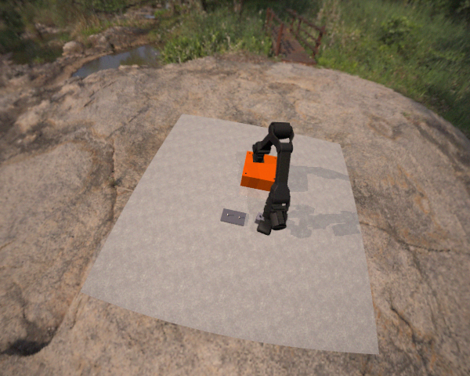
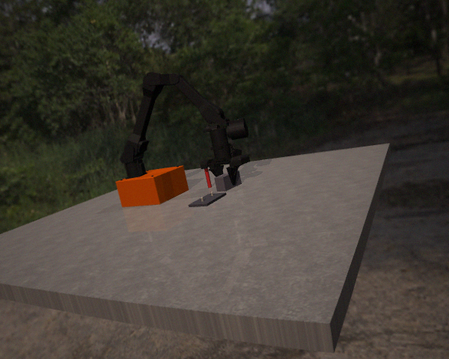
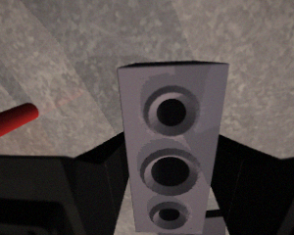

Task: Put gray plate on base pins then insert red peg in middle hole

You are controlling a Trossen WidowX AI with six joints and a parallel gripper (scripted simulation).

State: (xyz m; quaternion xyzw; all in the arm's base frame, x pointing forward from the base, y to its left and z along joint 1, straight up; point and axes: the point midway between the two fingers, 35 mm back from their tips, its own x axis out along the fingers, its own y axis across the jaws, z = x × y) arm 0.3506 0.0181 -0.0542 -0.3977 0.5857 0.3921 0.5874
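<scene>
The base lies 30 mm behind my gripper tip and 160 mm to the right of it. Round my gripper tip: red peg: 90 mm behind, 60 mm to the left, 30 mm above; gray plate: 30 mm above.
</scene>
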